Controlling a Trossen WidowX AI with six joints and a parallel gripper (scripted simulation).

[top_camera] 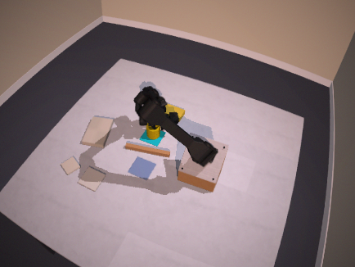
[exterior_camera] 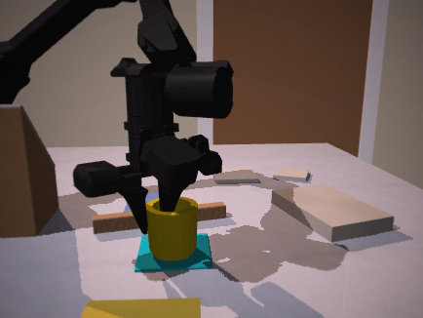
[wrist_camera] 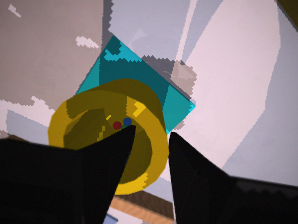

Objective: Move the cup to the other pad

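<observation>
Now: the yellow cup 20 mm ahead of my gripper tip, 10 mm to the left of it and 10 mm below it. Also, from my gripper tip: cyan pad: 50 mm below, 20 mm to the left, 20 mm ahead; then blue pad: 210 mm to the left, 50 mm below, 30 mm behind; then wooden bar: 120 mm to the left, 40 mm below.
</observation>
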